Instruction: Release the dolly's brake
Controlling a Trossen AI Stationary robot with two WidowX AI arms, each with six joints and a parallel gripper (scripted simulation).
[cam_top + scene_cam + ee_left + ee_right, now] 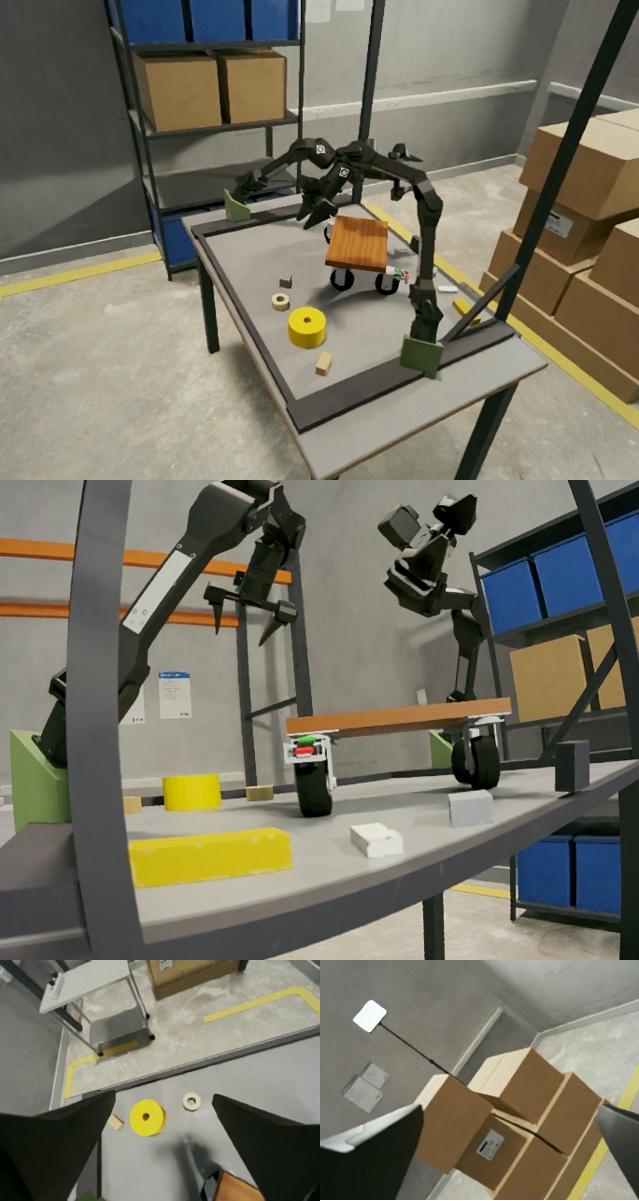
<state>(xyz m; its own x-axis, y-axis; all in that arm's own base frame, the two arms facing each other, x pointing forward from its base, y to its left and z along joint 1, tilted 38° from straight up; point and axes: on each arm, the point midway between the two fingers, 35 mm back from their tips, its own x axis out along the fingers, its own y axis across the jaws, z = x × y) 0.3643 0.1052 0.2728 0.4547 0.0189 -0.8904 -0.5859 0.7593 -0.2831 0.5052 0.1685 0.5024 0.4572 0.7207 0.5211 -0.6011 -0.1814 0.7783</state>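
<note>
My left hand is 300 mm past the brake pedal, 270 mm above it and 140 mm to the right of it. The rest, counted from my left hand: dark grey block 330 mm below, 130 mm to the right, 20 mm behind; then cream ring 340 mm below, 60 mm ahead, 50 mm to the right; then tan block 340 mm below, 220 mm to the left, 110 mm ahead.
</note>
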